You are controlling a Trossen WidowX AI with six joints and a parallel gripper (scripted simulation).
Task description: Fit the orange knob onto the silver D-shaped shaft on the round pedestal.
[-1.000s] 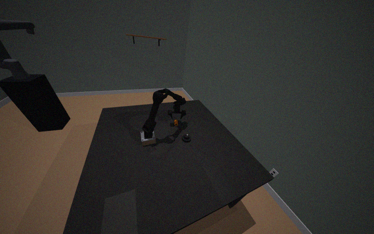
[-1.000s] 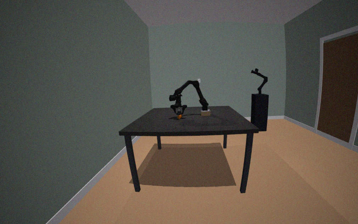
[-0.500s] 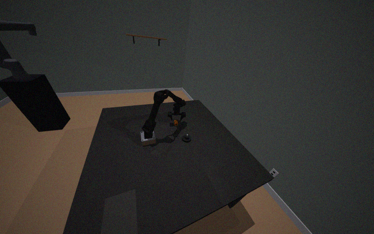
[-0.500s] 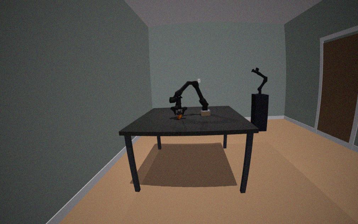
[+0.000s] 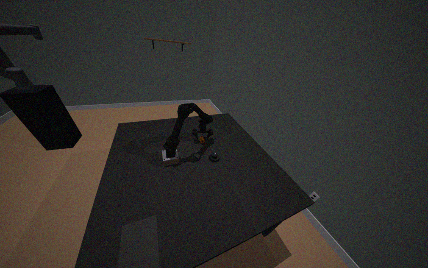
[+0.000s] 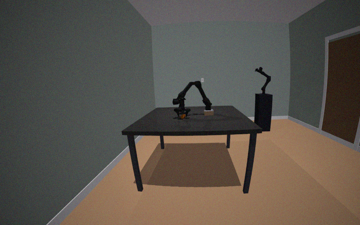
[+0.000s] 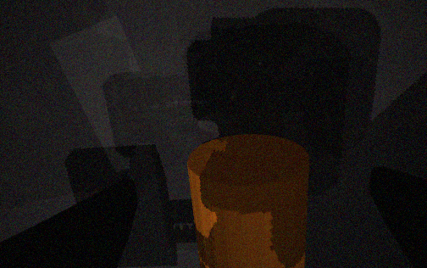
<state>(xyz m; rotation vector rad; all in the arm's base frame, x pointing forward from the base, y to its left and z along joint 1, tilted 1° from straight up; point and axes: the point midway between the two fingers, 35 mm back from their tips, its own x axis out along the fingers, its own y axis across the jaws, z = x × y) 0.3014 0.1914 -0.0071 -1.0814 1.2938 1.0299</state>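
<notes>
My gripper tip is 1 cm below the orange knob. The rest, counted from my gripper tip: dark round pedestal (25 cm to the right, 4 cm ahead, 2 cm above).
</notes>
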